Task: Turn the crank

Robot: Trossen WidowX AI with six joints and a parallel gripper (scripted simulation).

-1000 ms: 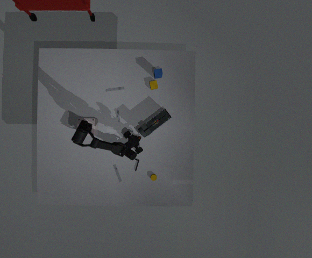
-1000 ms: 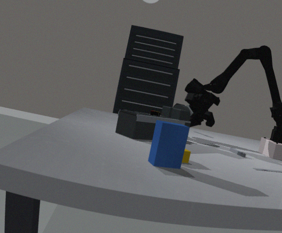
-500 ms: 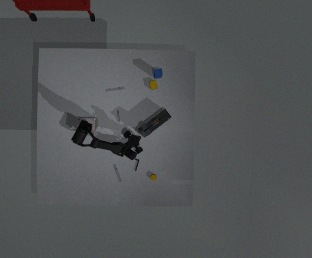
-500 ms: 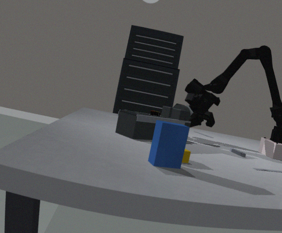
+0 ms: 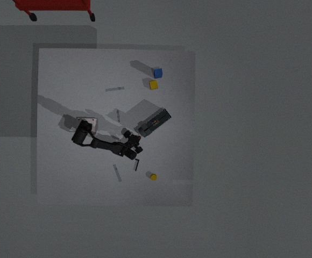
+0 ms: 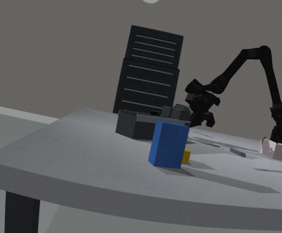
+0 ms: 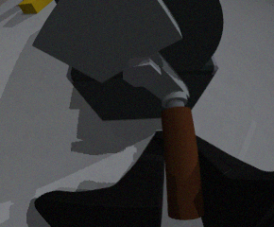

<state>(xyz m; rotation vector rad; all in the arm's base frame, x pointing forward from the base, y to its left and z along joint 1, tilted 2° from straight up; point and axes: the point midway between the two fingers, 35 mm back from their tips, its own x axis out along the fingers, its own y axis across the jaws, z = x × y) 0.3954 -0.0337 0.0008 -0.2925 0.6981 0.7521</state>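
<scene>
Now: the brown crank handle 10 mm behind my gripper tip, 10 mm to the right of it and 30 mm above it. Also, from my gripper tip: red pointer 120 mm ahead, 150 mm to the left, 40 mm above; black hex key 210 mm to the right, 30 mm below; yellow block 40 mm ahead, 430 mm to the left, 20 mm below.
</scene>
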